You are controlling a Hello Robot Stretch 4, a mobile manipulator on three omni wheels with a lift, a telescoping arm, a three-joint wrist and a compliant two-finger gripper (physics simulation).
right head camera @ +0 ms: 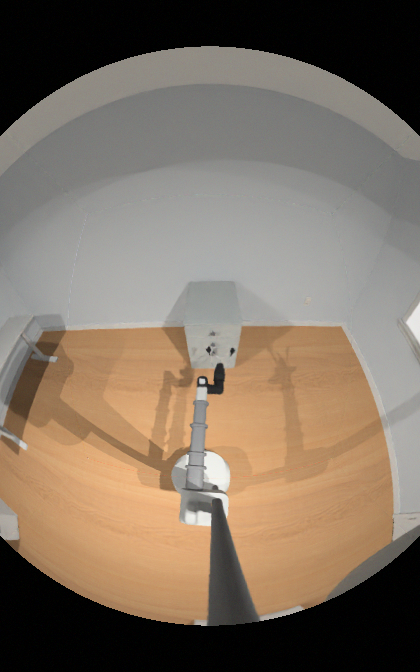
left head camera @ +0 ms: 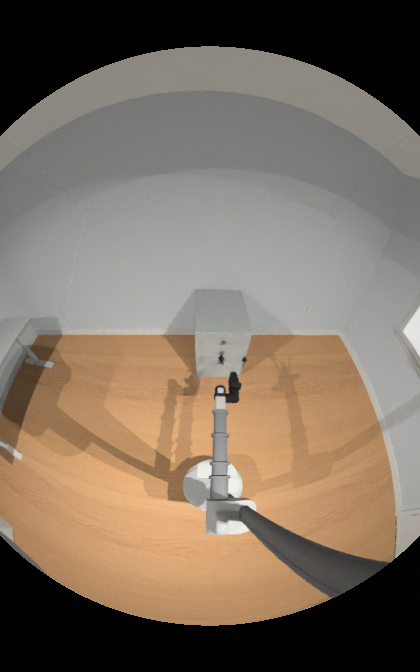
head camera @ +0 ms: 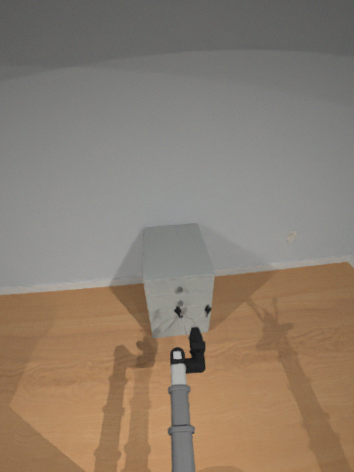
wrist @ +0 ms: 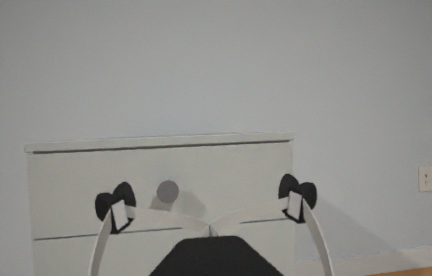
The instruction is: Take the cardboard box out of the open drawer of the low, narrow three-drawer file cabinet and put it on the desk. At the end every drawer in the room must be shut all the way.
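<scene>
A pale grey three-drawer cabinet [head camera: 175, 252] [left head camera: 220, 310] [right head camera: 212, 300] [wrist: 75, 190] stands against the wall, and its drawers look shut. Its top drawer's round knob [head camera: 179, 290] [wrist: 167, 192] shows left of centre between the fingertips in the wrist view. My gripper [head camera: 193, 310] [left head camera: 233, 359] [right head camera: 220, 351] [wrist: 207, 194] is open and empty, with its fingertips in front of the drawer fronts. The exact gap to them cannot be told. A white table, perhaps the desk, [left head camera: 7, 335] [right head camera: 11, 332] is partly in view at the far left. The cardboard box does not show in these views.
A wall outlet [head camera: 291, 236] [left head camera: 309, 310] [right head camera: 307, 300] [wrist: 425, 178] is right of the cabinet. A white panel [left head camera: 414, 327] [right head camera: 415, 322] is on the right wall. A pale piece of furniture [left head camera: 407, 532] [right head camera: 7, 525] shows at the lower right in the left head view and another at the lower left in the right head view.
</scene>
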